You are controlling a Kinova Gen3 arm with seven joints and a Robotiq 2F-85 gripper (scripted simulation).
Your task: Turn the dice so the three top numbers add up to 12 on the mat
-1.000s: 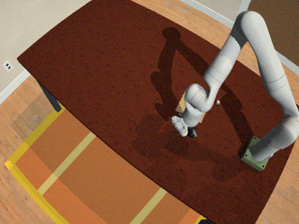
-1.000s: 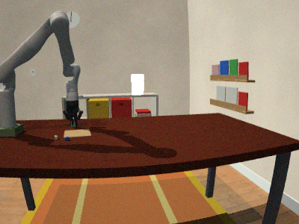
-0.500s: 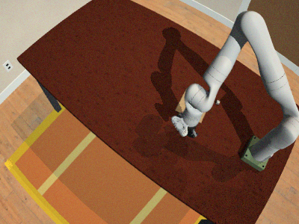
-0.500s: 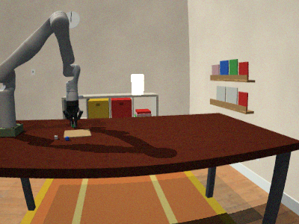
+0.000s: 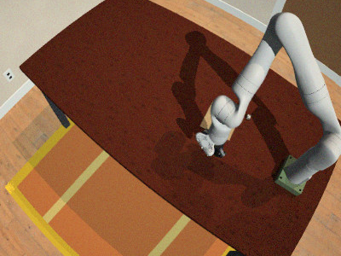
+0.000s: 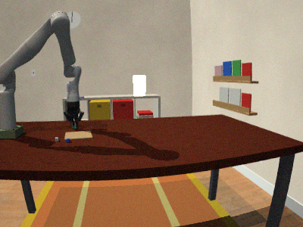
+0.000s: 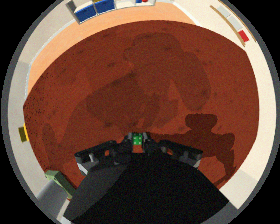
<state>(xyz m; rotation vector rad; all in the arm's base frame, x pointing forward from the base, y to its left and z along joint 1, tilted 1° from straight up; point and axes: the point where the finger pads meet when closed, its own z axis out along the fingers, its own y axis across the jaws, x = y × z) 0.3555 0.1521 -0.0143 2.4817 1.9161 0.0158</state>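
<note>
Right now my hand is 50 mm short of the tan mat, 140 mm to the left of it and 20 mm above it. The rest, counted from my hand: white die (30 mm behind, 240 mm to the right, 10 mm below); then green die (10 mm below); then blue die (30 mm ahead, 260 mm to the right, 10 mm below).
</note>
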